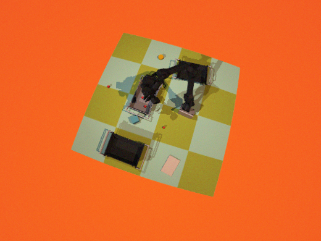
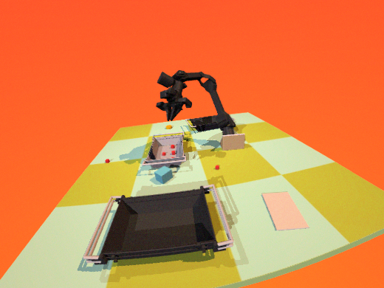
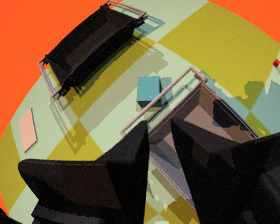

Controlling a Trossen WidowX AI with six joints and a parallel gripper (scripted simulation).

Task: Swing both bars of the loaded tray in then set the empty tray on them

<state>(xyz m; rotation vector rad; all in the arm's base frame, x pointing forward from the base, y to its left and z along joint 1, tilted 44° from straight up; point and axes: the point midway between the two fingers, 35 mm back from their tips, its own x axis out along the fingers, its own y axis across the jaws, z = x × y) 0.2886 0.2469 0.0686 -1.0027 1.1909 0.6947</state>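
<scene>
The block is 21 cm below my gripper tip, 13 cm to the left of it and 4 cm ahead of it. The rest, counted from my gripper tip: orange disc (54 cm to the right, 22 cm below, 13 cm ahead); dark tray (52 cm to the right, 21 cm behind, 19 cm below).
</scene>
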